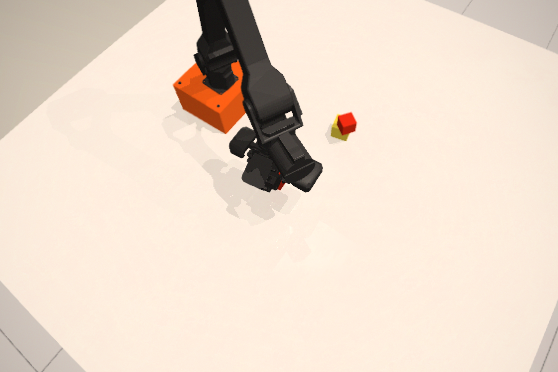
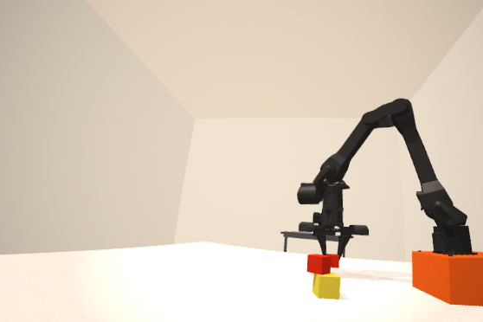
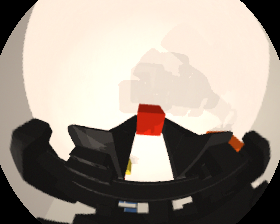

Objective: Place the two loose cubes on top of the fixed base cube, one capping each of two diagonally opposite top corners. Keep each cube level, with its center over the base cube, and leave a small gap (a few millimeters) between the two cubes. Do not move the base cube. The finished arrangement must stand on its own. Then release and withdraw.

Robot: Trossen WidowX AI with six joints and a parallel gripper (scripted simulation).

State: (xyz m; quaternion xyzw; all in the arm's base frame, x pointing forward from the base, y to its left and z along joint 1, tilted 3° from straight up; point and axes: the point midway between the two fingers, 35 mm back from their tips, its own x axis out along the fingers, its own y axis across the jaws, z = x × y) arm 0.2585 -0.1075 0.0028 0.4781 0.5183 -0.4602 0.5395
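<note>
The yellow cube lies 210 mm to the left of my gripper tip, 30 mm ahead of it and 20 mm below it.
</note>
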